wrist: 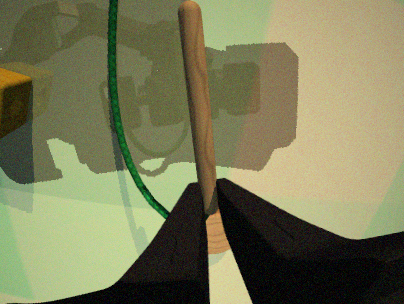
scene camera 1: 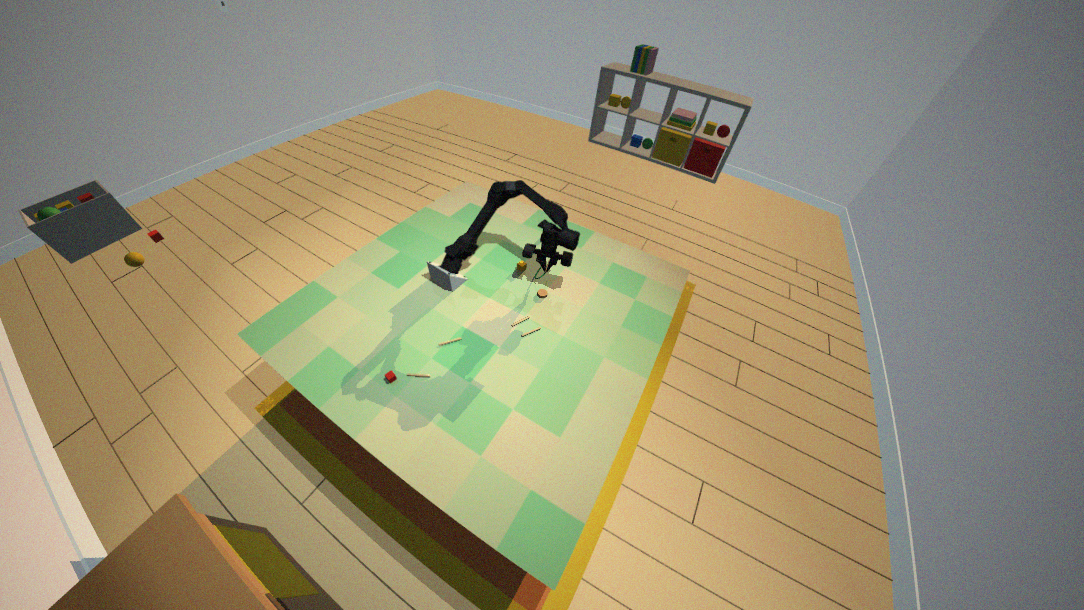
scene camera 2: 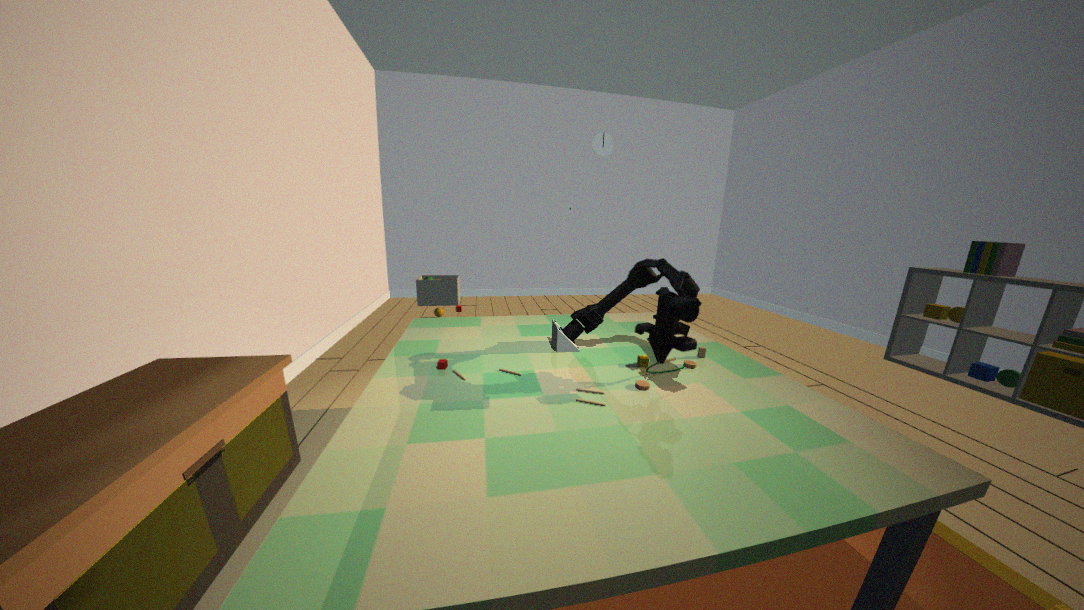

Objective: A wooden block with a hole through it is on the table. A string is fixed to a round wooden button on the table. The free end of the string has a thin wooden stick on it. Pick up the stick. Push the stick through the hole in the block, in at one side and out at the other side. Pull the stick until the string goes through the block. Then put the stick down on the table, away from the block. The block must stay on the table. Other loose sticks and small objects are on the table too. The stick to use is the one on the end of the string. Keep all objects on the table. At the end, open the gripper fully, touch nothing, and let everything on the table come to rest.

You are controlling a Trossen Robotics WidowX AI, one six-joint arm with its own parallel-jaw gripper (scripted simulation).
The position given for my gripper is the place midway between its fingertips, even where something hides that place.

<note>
In view: my gripper (scene camera 2: 660, 363).
My gripper also shows in the wrist view (wrist: 207, 190) and in scene camera 1 (scene camera 1: 545, 271).
</note>
